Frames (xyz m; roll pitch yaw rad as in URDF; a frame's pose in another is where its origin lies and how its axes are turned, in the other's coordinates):
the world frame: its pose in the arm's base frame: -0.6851 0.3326 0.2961 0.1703 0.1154 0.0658
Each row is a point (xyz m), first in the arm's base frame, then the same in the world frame.
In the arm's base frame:
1: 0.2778 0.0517 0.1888
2: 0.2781 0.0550 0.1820
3: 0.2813 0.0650 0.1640
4: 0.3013 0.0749 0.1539
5: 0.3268 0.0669 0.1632
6: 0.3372 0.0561 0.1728
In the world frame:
1: 0.9484 -0.3383 0.0601
2: 0.9497 -0.3362 0.0530
3: 0.9556 -0.3295 0.0341
4: 0.9773 -0.3224 0.0251
5: 1.0009 -0.3299 0.0387
6: 1.0094 -0.3394 0.0511

